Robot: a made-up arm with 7 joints. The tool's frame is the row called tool.
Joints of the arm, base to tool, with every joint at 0 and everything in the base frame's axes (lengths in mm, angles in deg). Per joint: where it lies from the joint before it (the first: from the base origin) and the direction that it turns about. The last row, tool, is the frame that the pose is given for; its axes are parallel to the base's.
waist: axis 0 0.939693 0.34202 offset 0 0 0
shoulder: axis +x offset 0 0 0
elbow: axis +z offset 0 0 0
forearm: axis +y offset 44.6 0 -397
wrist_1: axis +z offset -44.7 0 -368.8
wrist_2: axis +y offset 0 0 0
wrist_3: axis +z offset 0 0 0
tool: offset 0 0 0
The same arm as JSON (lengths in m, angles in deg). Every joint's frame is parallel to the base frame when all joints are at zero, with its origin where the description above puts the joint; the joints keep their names.
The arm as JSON. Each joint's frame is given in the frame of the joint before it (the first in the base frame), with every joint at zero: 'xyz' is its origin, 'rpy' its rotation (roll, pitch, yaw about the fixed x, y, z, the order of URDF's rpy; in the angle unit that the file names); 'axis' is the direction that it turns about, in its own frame. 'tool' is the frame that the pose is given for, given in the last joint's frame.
{"units": {"length": "m", "angle": "deg"}, "joints": [
  {"name": "waist", "type": "revolute", "origin": {"xyz": [0.0, 0.0, 0.0], "rpy": [0.0, 0.0, 0.0]}, "axis": [0.0, 0.9397, 0.342]},
  {"name": "shoulder", "type": "revolute", "origin": {"xyz": [0.0, 0.0, 0.0], "rpy": [0.0, 0.0, 0.0]}, "axis": [1.0, 0.0, 0.0]},
  {"name": "elbow", "type": "revolute", "origin": {"xyz": [0.0, 0.0, 0.0], "rpy": [0.0, 0.0, 0.0]}, "axis": [0.0, 0.0, 1.0]},
  {"name": "forearm", "type": "revolute", "origin": {"xyz": [0.0446, 0.0, -0.397], "rpy": [0.0, 0.0, 0.0]}, "axis": [0.0, 1.0, 0.0]},
  {"name": "wrist_1", "type": "revolute", "origin": {"xyz": [-0.0447, 0.0, -0.3688], "rpy": [0.0, 0.0, 0.0]}, "axis": [0.0, 0.0, 1.0]},
  {"name": "wrist_2", "type": "revolute", "origin": {"xyz": [0.0, 0.0, 0.0], "rpy": [0.0, 0.0, 0.0]}, "axis": [0.0, 1.0, 0.0]},
  {"name": "wrist_3", "type": "revolute", "origin": {"xyz": [0.0, 0.0, 0.0], "rpy": [0.0, 0.0, 0.0]}, "axis": [0.0, 0.0, 1.0]}
], "tool": {"origin": {"xyz": [0.0, 0.0, 0.0], "rpy": [0.0, 0.0, 0.0]}}}

